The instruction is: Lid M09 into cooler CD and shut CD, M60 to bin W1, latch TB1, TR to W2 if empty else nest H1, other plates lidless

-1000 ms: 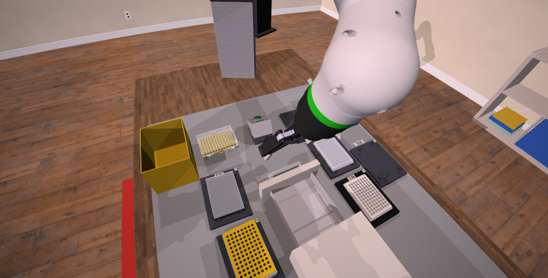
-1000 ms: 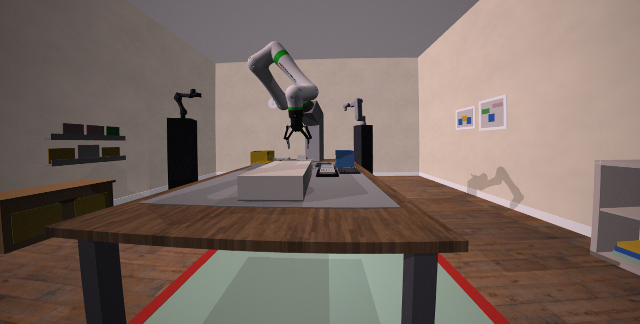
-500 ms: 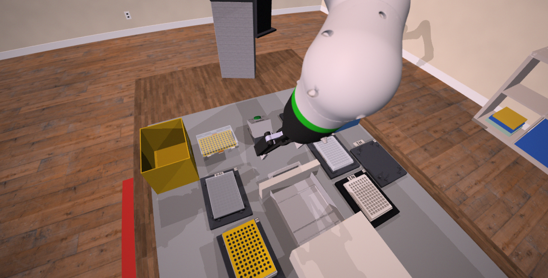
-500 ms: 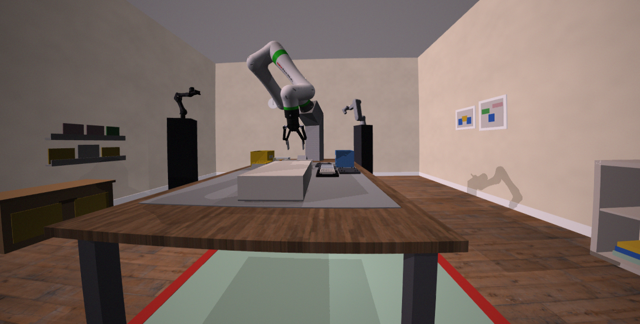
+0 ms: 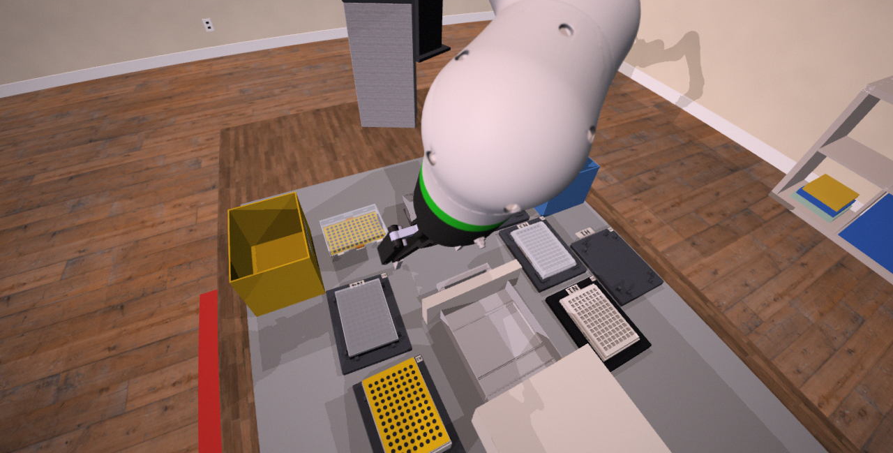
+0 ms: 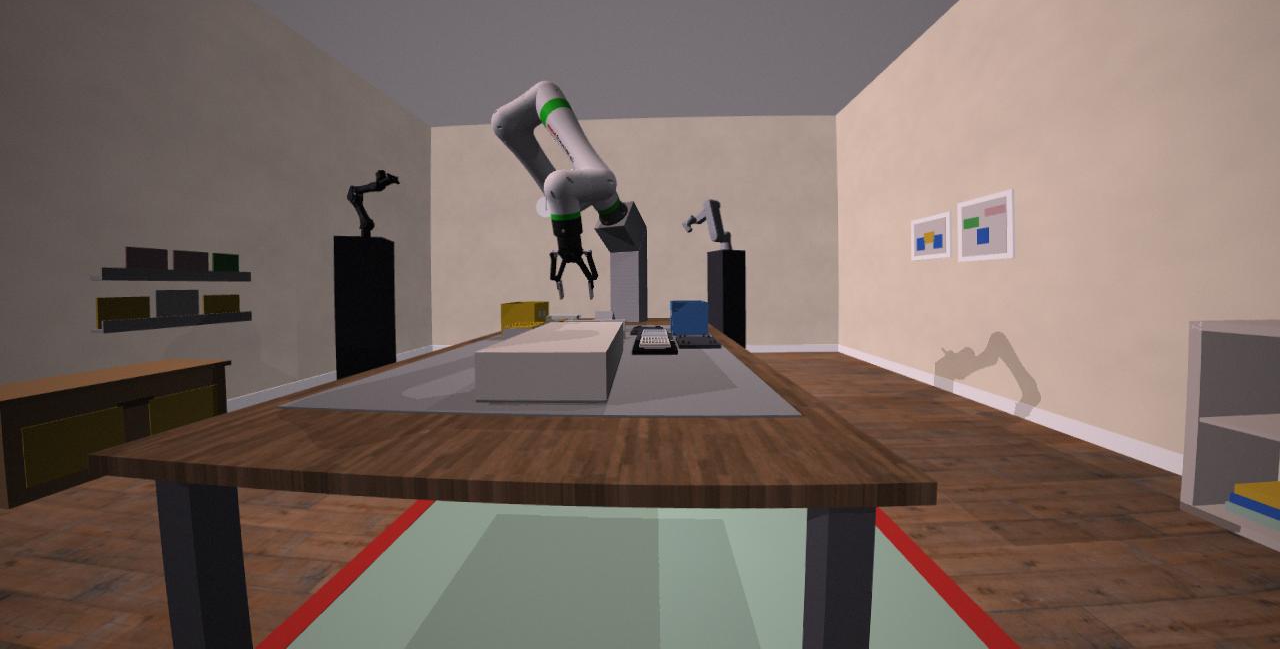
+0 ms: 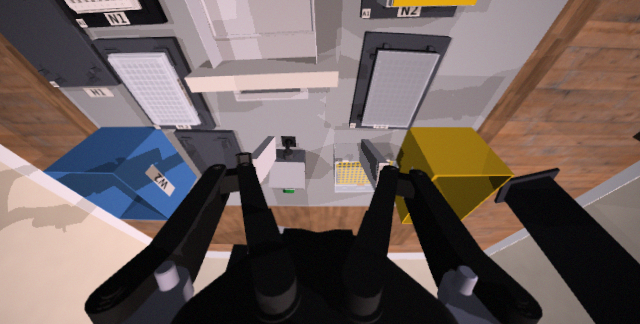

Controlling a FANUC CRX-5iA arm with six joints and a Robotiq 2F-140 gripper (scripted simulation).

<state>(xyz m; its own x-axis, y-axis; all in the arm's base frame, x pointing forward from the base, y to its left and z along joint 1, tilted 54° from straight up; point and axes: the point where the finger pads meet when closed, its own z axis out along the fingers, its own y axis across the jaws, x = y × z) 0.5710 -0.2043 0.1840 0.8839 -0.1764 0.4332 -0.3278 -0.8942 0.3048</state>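
Right now the lid is 14 cm below my hand, 11 cm to the right of it and 5 cm behind it. Round my hand: yellow tip rack TR: 18 cm to the right, 11 cm below, 11 cm ahead; cooler drawer: 18 cm ahead, 14 cm below; nest N4: 16 cm below, 11 cm to the right, 5 cm behind.
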